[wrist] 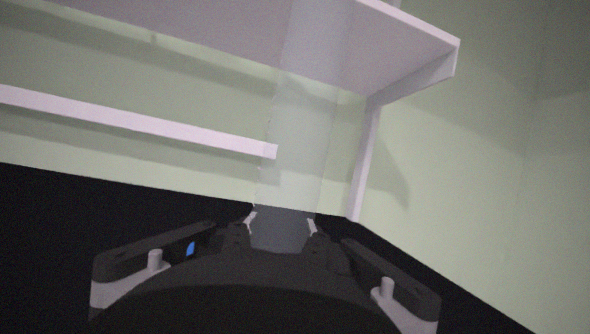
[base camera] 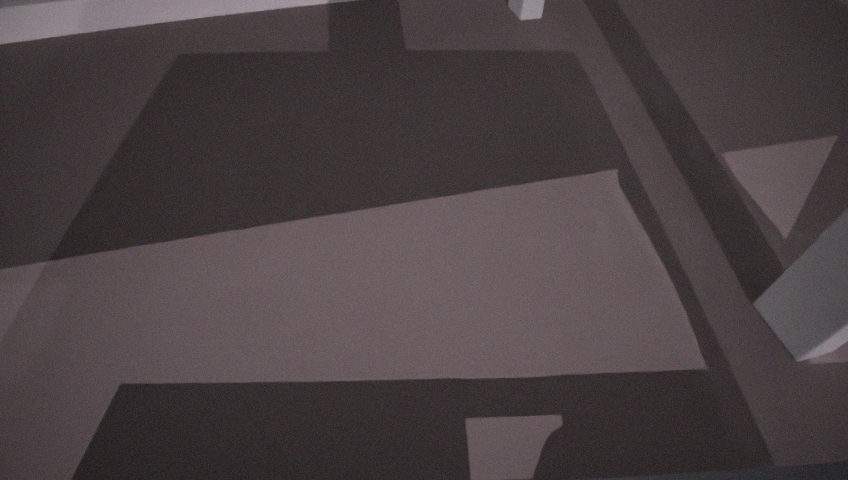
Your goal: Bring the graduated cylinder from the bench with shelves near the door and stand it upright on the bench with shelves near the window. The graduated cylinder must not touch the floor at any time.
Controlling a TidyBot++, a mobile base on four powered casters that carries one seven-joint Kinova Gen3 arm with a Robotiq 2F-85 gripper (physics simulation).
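Observation:
The graduated cylinder, a tall clear tube, stands between the fingers in the wrist view and rises past the shelf, slightly slanted in the picture. My gripper is shut on the graduated cylinder, with a pale fingertip against each side of its lower part. A small blue patch, probably part of the cylinder's base, shows behind the left finger; the rest of the base is hidden. The black bench top lies behind and below the fingers. The cylinder and the gripper do not show in the base camera view.
A pale shelf overhangs the bench, with an upright post at its right end. A pale rail runs along the green wall. In the base camera view, a grey-green block-shaped part stands at the right above the shadowed floor.

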